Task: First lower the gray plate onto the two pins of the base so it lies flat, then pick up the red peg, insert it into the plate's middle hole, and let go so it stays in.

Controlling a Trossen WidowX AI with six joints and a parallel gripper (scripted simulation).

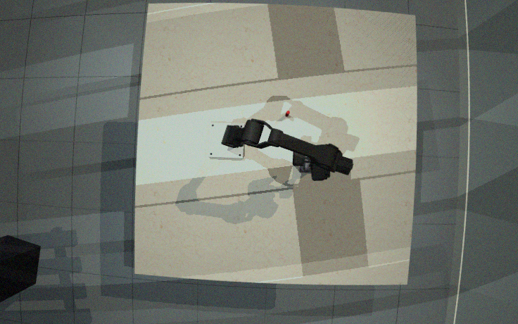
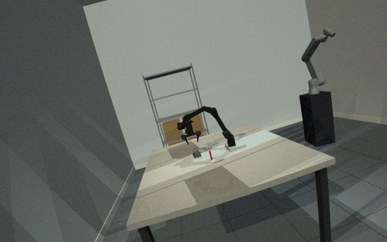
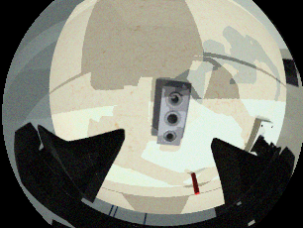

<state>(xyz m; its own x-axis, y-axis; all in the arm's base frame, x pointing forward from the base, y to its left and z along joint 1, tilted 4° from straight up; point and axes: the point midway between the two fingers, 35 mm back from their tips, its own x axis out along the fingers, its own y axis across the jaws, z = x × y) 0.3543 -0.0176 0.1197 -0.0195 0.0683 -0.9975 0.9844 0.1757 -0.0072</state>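
Right now the red peg is 14 cm behind my gripper tip, 17 cm to the left of it and 8 cm below it. From my gripper tip the other things lie so: dark base 1 cm behind, 11 cm below; gray plate 1 cm behind, 8 cm below.
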